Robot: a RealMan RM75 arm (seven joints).
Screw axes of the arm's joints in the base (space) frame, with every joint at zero. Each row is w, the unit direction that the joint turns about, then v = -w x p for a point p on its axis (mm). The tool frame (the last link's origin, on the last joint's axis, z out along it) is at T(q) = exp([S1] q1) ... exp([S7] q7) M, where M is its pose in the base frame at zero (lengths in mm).
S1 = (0, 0, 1, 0, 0, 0)
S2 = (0, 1, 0, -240.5, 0, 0)
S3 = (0, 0, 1, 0, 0, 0)
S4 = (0, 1, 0, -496.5, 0, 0)
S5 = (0, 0, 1, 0, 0, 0)
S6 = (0, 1, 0, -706.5, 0, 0)
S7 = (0, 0, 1, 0, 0, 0)
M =
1 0 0 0
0 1 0 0
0 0 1 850.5
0 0 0 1
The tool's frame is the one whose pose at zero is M.
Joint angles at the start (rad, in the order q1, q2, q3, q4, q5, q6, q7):
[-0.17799, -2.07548, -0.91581, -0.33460, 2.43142, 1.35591, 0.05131]
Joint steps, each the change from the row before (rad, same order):
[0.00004, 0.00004, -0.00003, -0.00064, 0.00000, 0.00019, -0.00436]
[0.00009, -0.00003, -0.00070, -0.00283, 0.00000, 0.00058, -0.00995]
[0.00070, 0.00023, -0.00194, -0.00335, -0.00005, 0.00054, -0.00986]
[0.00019, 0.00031, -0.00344, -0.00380, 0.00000, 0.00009, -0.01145]
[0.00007, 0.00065, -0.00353, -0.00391, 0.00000, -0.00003, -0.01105]
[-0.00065, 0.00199, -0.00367, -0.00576, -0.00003, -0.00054, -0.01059]
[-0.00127, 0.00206, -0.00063, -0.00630, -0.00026, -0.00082, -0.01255]
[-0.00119, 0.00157, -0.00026, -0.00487, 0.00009, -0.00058, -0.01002]
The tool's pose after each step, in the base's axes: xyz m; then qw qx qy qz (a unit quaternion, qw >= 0). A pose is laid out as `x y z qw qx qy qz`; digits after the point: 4 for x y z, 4 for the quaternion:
-0.3334 0.2617 -0.0085 0.6578 -0.6690 -0.1620 -0.3058
-0.3328 0.2620 -0.0083 0.6563 -0.6675 -0.1651 -0.3106
-0.3323 0.2623 -0.0079 0.6554 -0.6654 -0.1683 -0.3152
-0.3319 0.2628 -0.0072 0.6546 -0.6627 -0.1721 -0.3205
-0.3314 0.2635 -0.0064 0.6539 -0.6600 -0.1756 -0.3256
-0.3307 0.2646 -0.0051 0.6531 -0.6574 -0.1782 -0.3311
-0.3296 0.2659 -0.0044 0.6507 -0.6555 -0.1812 -0.3376
-0.3285 0.2669 -0.0039 0.6486 -0.6543 -0.1834 -0.3429

